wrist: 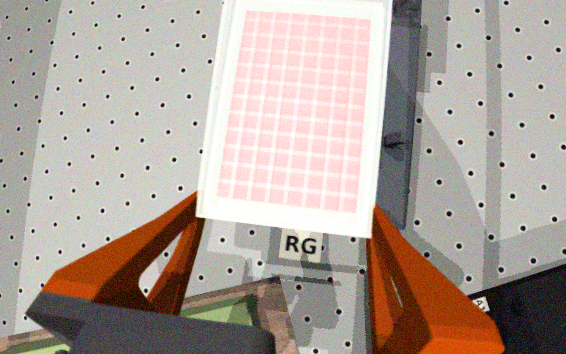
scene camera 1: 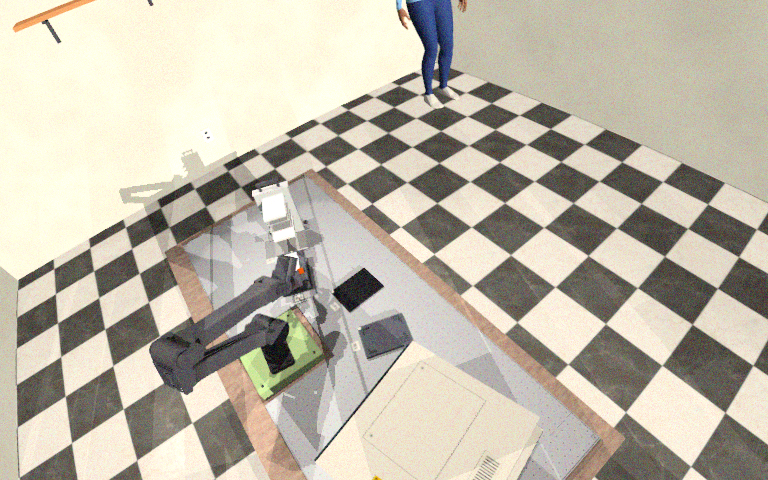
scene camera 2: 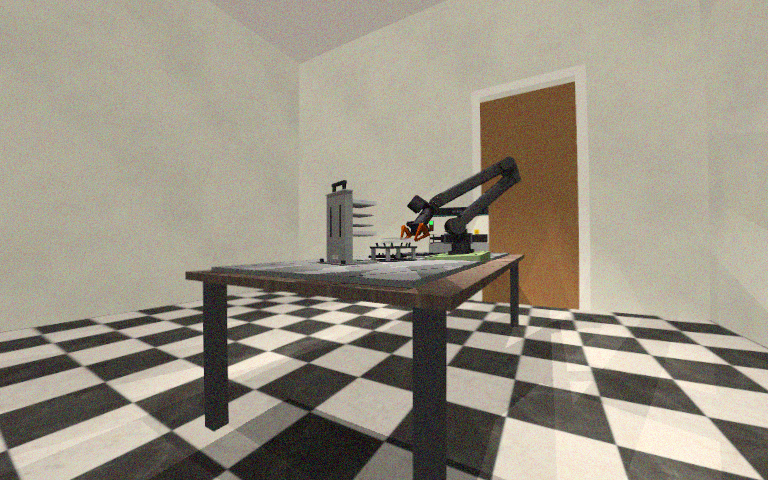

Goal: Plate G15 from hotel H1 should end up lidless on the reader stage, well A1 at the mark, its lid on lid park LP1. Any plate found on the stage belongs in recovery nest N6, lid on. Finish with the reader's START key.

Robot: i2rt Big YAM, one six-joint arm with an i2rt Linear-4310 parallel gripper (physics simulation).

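Frame: origin at the arm's base, x ahead, y left, z up, level; metres.
Seen in the pictures: gripper, fingertip midpoint: [wrist: 285, 205] [scene camera 2: 407, 241]; arm's base, origin of the base link: [scene camera 1: 278, 355] [scene camera 2: 461, 253].
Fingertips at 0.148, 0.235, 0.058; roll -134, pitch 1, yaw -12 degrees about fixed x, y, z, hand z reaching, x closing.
Pixels of each thing's middle, then the offset from my fingertips to it, as dx, dy, dz. "pt": a spot on its surface instead.
- plate, body centre: [wrist: 296, 98] +0.013, +0.052, +0.009
- RG label, surface spot: [wrist: 300, 245] pt +0.000, -0.032, -0.081
- hotel, body centre: [scene camera 2: 348, 223] [scene camera 1: 279, 214] +0.077, +0.286, +0.068
- big beige box, body centre: [scene camera 1: 428, 455] [scene camera 2: 458, 231] +0.104, -0.785, +0.066
- black rectangular pad, surface spot: [wrist: 535, 310] pt +0.161, -0.096, -0.071
- A1 label, surface spot: [wrist: 480, 303] pt +0.123, -0.086, -0.071
- dark grey tray, body centre: [scene camera 1: 384, 334] +0.199, -0.355, -0.073
My gripper [scene camera 2: 411, 236] [wrist: 285, 205] is shut on a plate [wrist: 295, 110] with a pink well grid and a white rim, fingers on its two long sides near one end. In scene camera 2 the plate [scene camera 2: 394, 238] looks level, just above a low stand with posts [scene camera 2: 393, 247]; contact cannot be told. An RG label [wrist: 300, 245] shows below the plate's near end. Neither the plate's name nor a lid can be made out. The hotel [scene camera 1: 274, 206] [scene camera 2: 339, 226] has several shelves. The big beige box [scene camera 1: 447, 418] appears to be the reader; its START key cannot be made out.
A black rectangular pad [scene camera 1: 357, 289] [wrist: 535, 310] has an A1 label [wrist: 480, 303] in the wrist view. A dark grey tray [scene camera 1: 385, 335] lies between it and the beige box. The arm's green base [scene camera 1: 304, 333] [scene camera 2: 481, 256] is near the table edge. A person [scene camera 1: 436, 45] stands beyond the table.
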